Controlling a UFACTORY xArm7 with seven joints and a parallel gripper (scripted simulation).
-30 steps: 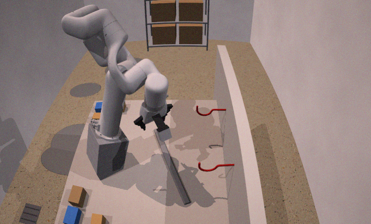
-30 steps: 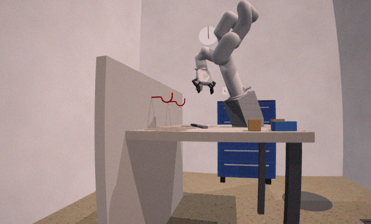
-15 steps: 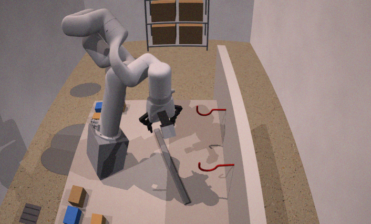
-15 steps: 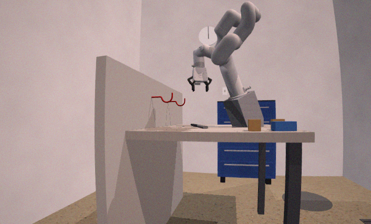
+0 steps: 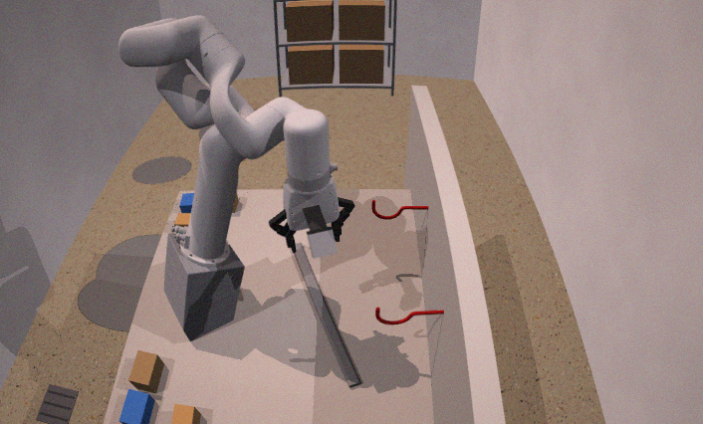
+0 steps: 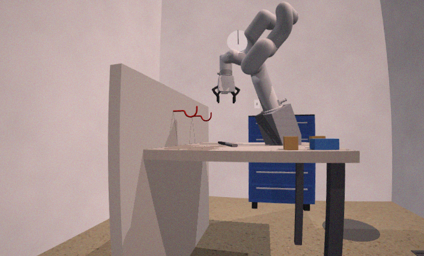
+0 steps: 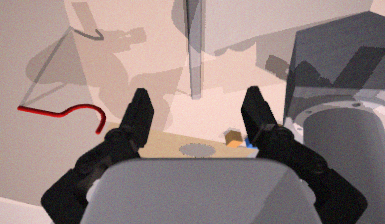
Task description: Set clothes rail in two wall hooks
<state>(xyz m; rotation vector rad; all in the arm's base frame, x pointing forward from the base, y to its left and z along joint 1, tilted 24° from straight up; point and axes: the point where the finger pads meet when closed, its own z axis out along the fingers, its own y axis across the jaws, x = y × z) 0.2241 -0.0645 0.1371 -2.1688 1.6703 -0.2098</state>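
Now: the clothes rail 250 mm below my hand. The rest, counted from my hand: wall panel (290 mm ahead, 480 mm below).
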